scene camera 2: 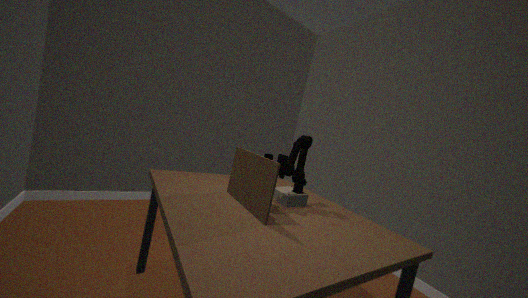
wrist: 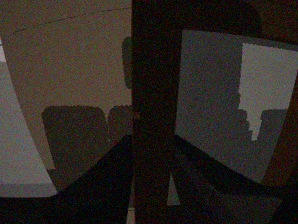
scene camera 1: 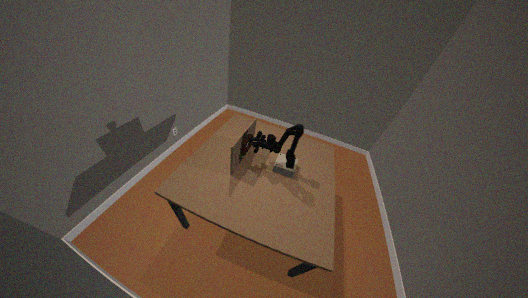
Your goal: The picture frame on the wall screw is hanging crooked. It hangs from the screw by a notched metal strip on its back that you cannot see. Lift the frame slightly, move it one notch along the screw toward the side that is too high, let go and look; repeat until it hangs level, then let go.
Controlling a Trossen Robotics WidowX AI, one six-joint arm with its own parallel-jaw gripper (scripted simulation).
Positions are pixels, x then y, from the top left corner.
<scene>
gripper: holds a picture frame [wrist: 216, 81]
</scene>
